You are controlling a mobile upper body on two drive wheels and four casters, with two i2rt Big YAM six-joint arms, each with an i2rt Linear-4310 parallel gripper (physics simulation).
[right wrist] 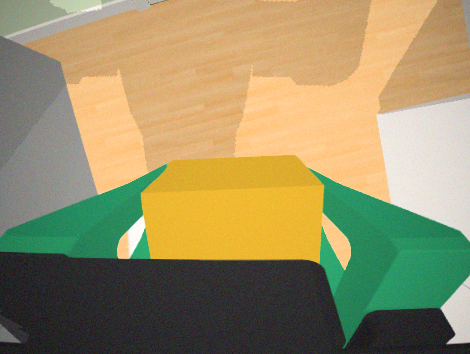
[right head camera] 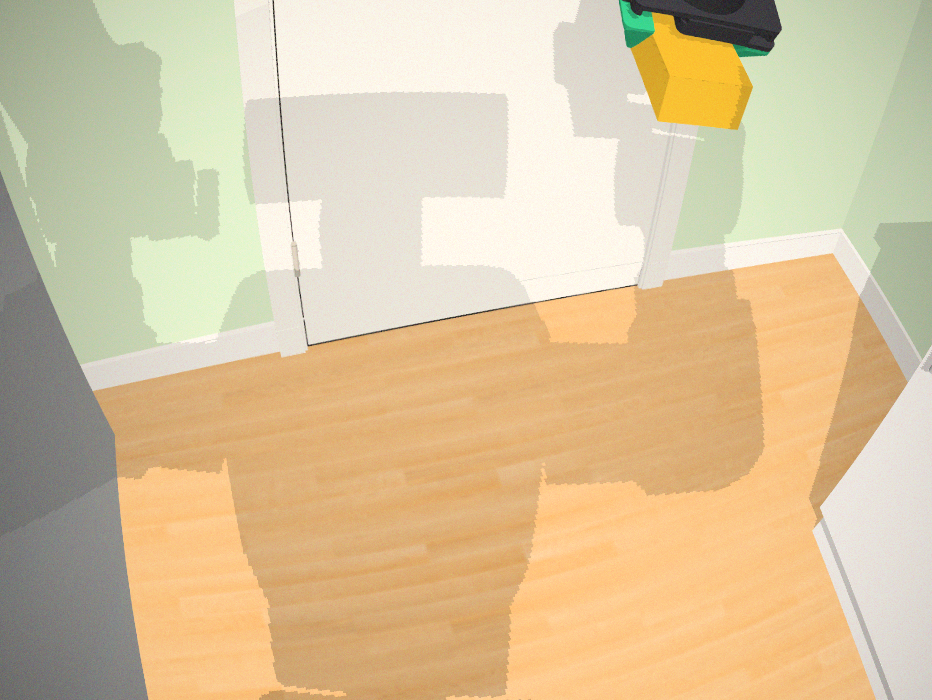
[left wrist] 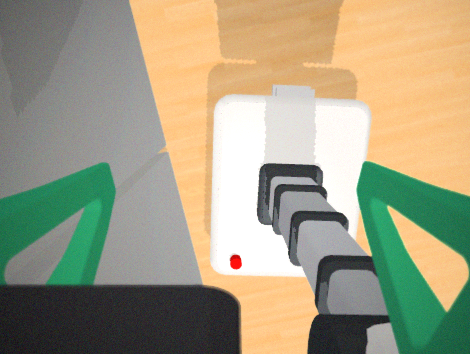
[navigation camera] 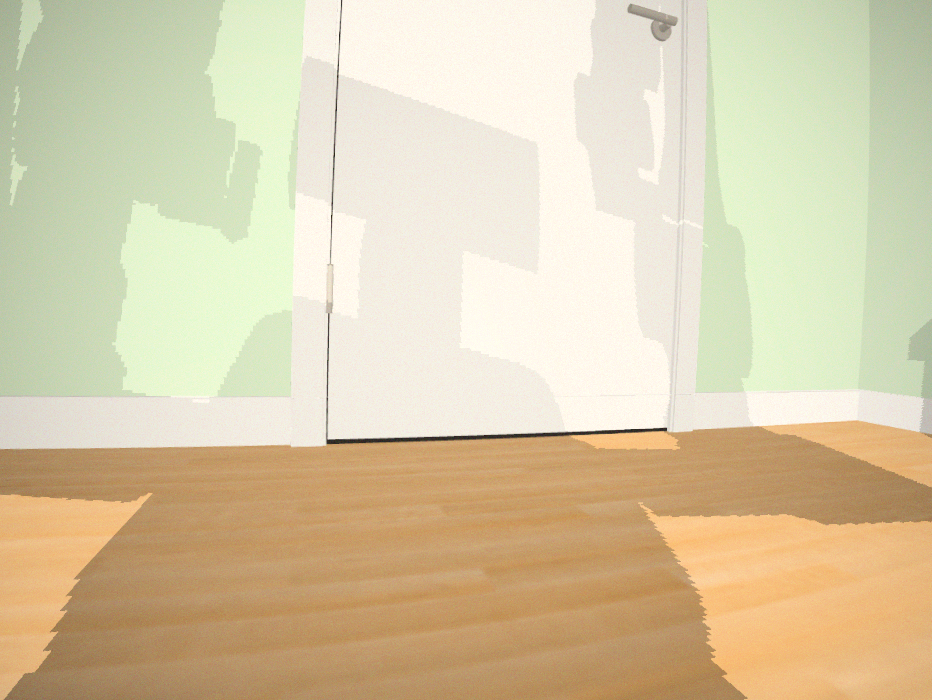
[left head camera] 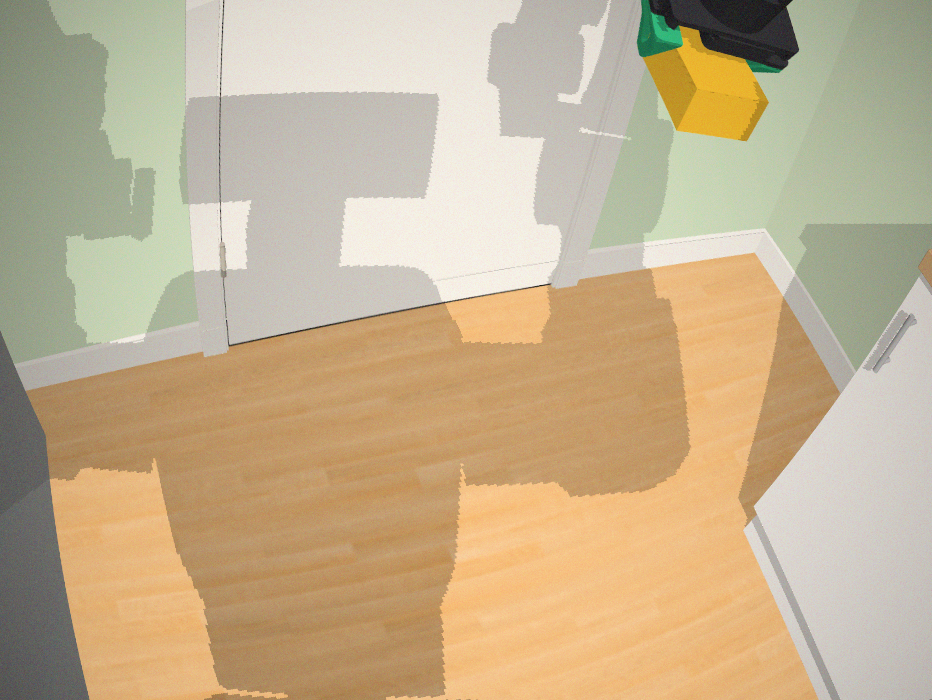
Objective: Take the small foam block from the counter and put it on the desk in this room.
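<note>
The yellow foam block is held between the green fingers of my right gripper, which is shut on it. In both head camera views it hangs in the air at the upper right, in front of the wall and door. My left gripper is open, with its green fingers wide apart and no thing between them, high above the floor and the robot's white base. A corner of the counter's wooden top shows at the right edge of the left head camera view. The desk does not show in any view.
A closed white door stands ahead in a green wall. A large grey surface is close at the left. A white cabinet stands at the right.
</note>
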